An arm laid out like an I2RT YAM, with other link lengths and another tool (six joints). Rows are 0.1 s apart.
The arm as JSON. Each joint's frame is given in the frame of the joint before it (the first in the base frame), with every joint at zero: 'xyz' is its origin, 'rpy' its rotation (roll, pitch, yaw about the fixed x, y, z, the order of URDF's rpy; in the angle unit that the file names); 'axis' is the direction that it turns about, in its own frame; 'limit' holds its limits. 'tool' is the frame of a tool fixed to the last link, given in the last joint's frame.
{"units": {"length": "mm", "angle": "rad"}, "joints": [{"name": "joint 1", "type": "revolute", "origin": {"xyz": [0.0, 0.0, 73.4], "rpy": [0.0, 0.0, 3.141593]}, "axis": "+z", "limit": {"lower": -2.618, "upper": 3.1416}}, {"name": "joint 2", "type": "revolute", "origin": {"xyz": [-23.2, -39.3, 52.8], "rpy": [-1.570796, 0.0, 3.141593]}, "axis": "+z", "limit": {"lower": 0.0, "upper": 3.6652}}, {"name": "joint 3", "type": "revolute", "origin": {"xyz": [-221.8, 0.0, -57.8], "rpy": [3.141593, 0.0, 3.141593]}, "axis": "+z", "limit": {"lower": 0.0, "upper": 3.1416}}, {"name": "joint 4", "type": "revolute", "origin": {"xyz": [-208.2, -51.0, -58.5], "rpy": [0.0, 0.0, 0.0]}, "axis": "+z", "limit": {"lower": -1.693, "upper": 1.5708}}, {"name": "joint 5", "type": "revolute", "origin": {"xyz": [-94.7, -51.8, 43.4], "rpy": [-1.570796, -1.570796, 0.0]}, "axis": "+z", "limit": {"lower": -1.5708, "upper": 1.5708}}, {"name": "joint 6", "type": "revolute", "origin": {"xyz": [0.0, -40.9, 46.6], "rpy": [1.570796, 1.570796, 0.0]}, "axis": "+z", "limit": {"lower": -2.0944, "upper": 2.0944}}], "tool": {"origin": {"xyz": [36.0, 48.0, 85.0], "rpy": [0.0, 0.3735, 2.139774]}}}
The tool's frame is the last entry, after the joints.
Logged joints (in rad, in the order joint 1, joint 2, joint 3, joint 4, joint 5, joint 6), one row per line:
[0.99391, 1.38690, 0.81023, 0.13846, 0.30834, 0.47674]
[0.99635, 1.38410, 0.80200, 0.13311, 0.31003, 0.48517]
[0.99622, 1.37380, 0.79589, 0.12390, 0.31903, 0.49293]
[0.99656, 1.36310, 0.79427, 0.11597, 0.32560, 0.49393]
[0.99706, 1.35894, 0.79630, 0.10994, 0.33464, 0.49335]
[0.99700, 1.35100, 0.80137, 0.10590, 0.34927, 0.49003]
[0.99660, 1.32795, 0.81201, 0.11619, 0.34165, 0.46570]
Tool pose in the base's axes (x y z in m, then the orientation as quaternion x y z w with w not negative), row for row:
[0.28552, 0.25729, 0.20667, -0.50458, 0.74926, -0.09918, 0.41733]
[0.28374, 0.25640, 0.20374, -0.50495, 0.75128, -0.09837, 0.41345]
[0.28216, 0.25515, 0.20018, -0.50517, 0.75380, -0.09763, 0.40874]
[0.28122, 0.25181, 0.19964, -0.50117, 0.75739, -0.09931, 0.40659]
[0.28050, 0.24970, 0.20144, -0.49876, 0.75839, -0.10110, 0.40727]
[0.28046, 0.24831, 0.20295, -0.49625, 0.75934, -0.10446, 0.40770]
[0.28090, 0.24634, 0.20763, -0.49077, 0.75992, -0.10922, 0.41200]
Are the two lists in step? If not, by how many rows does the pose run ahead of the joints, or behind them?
The pose runs 1 row behind the joints: the pose in row i belongs to the joints in row i - 1.
